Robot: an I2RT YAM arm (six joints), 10 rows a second.
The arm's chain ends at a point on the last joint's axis. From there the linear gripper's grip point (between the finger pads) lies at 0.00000 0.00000 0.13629 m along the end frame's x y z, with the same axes.
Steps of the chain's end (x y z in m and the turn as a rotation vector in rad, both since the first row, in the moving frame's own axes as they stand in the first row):
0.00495 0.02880 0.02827 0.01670 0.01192 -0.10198
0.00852 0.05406 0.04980 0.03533 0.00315 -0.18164
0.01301 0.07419 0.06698 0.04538 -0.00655 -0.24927
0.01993 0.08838 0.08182 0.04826 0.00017 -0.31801
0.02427 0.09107 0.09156 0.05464 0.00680 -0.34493
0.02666 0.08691 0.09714 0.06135 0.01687 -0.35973
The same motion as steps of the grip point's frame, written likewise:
0.00646 0.02645 0.02824 0.01670 0.01192 -0.10198
0.00851 0.04923 0.04971 0.03533 0.00315 -0.18164
0.01136 0.06818 0.06684 0.04538 -0.00655 -0.24927
0.01892 0.08191 0.08166 0.04826 0.00017 -0.31801
0.02391 0.08362 0.09136 0.05464 0.00680 -0.34493
0.02742 0.07832 0.09687 0.06135 0.01687 -0.35973

